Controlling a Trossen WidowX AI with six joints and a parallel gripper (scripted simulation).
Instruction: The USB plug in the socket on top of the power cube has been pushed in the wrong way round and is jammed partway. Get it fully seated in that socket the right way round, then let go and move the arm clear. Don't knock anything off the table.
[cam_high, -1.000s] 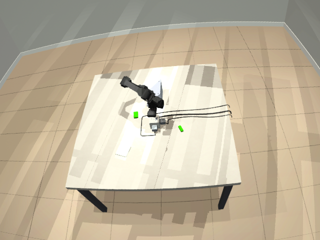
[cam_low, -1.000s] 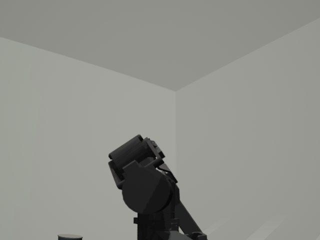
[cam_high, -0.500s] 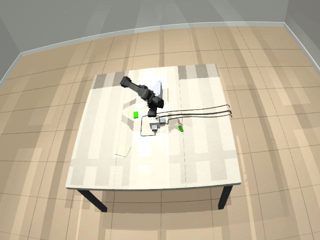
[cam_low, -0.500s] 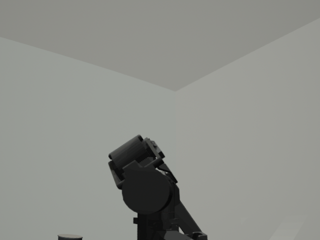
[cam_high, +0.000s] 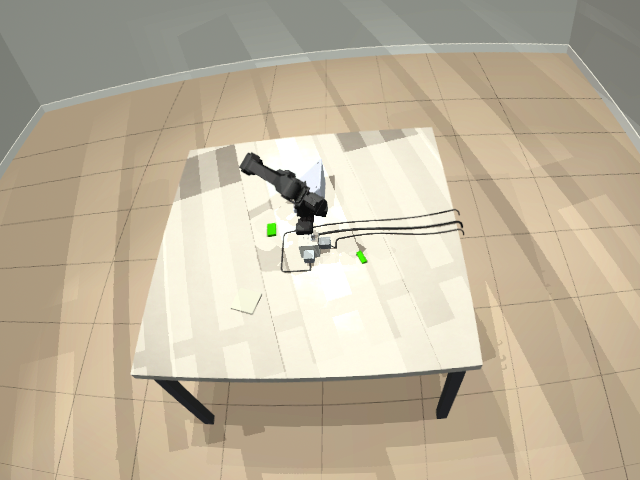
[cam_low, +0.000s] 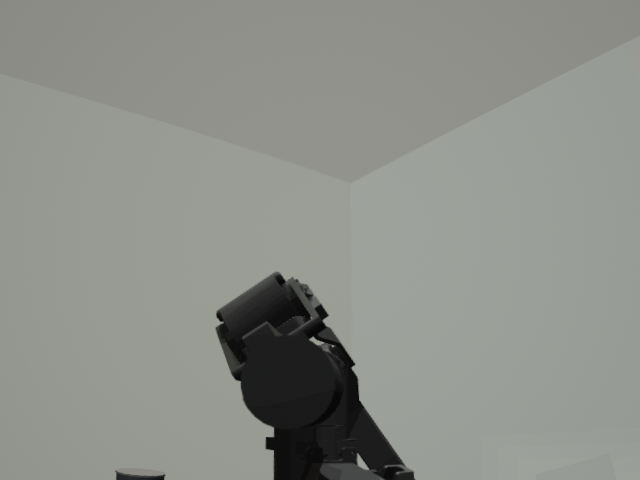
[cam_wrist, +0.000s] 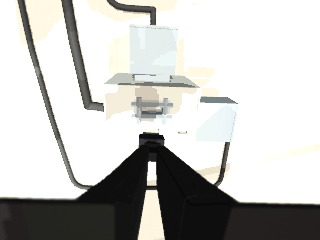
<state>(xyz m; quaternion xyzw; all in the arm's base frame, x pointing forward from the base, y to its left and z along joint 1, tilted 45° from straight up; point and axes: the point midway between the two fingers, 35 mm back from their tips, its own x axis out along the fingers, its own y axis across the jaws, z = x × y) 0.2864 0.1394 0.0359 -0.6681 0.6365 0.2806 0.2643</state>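
The grey socket frame lies 60 mm below my gripper tip and 10 mm to the left of it. From my gripper tip the other things lie so: white card: 250 mm ahead, 240 mm to the right, 130 mm below; then dark USB plug: 10 mm below.
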